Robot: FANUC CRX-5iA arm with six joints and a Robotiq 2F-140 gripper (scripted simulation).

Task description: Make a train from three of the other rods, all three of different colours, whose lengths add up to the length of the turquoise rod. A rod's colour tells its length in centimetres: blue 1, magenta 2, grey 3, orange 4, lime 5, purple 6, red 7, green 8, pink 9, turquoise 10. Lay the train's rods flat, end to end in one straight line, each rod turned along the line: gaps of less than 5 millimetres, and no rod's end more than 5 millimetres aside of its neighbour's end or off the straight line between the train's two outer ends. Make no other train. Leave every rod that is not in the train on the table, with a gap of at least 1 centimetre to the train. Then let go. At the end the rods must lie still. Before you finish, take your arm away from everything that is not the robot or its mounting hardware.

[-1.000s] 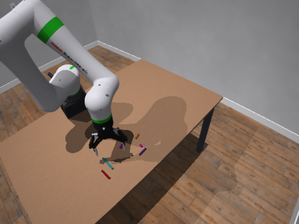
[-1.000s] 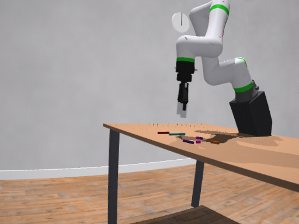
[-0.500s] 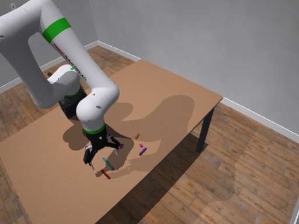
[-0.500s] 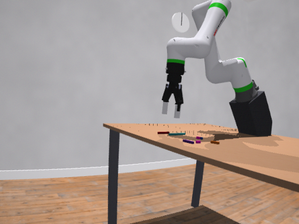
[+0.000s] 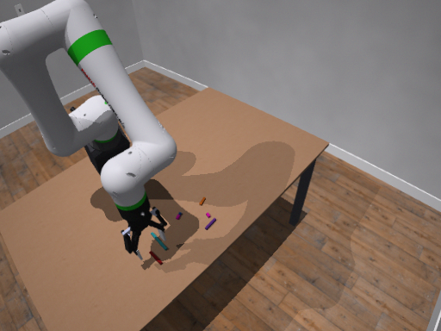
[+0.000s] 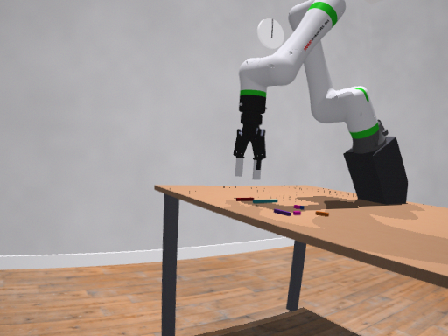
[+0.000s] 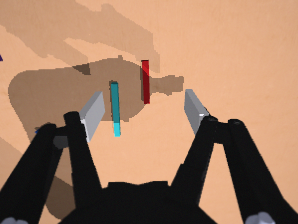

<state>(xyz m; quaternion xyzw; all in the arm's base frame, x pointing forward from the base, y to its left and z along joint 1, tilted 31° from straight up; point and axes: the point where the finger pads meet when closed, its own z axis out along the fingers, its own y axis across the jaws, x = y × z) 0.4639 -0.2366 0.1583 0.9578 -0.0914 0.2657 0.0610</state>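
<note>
Right now my hand is 10 cm above the red rod. Round my hand: purple rod: 10 cm ahead, 23 cm to the left, 10 cm below; blue rod: 4 cm behind, 21 cm to the left, 10 cm below; turquoise rod: 4 cm behind, 6 cm to the left, 10 cm below.
</note>
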